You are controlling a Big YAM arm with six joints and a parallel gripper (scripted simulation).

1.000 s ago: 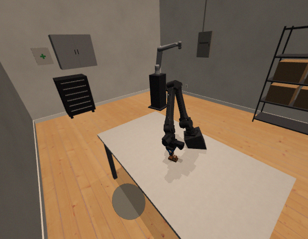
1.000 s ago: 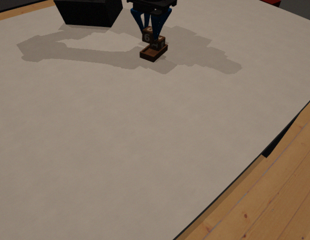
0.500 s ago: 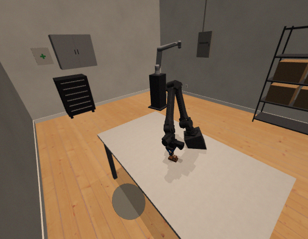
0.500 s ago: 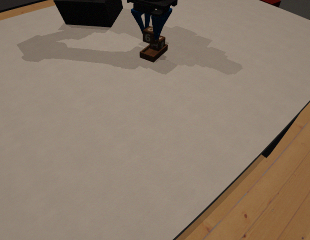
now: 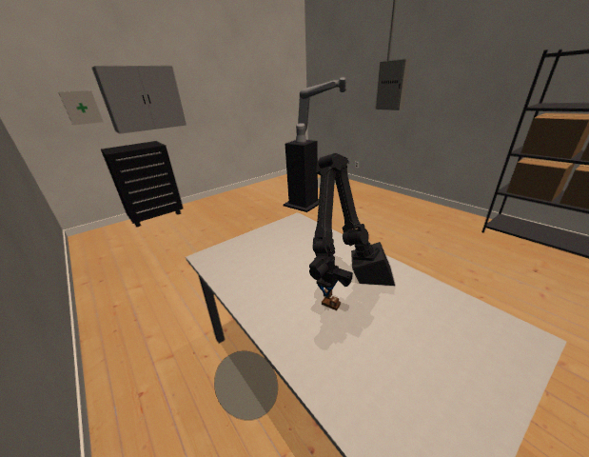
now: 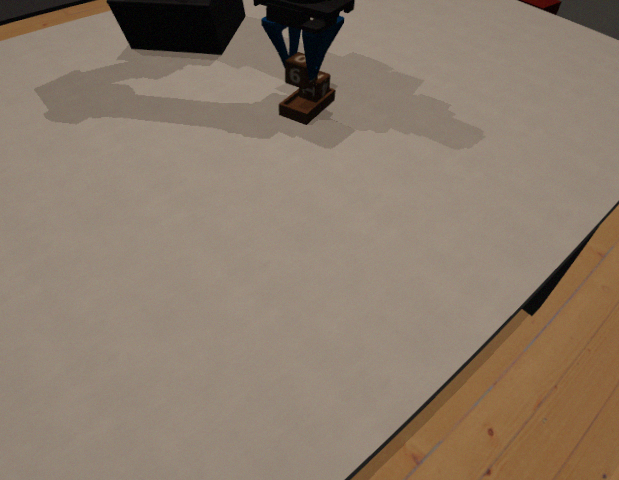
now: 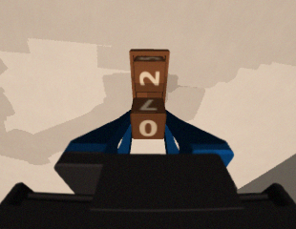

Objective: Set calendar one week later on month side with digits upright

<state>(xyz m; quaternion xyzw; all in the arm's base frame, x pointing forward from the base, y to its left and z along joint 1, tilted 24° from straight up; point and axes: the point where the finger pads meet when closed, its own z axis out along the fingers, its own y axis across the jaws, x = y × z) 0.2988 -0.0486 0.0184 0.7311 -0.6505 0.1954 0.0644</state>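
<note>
My hand is 20 mm to the right of the small brown tray and 60 mm above it.
</note>
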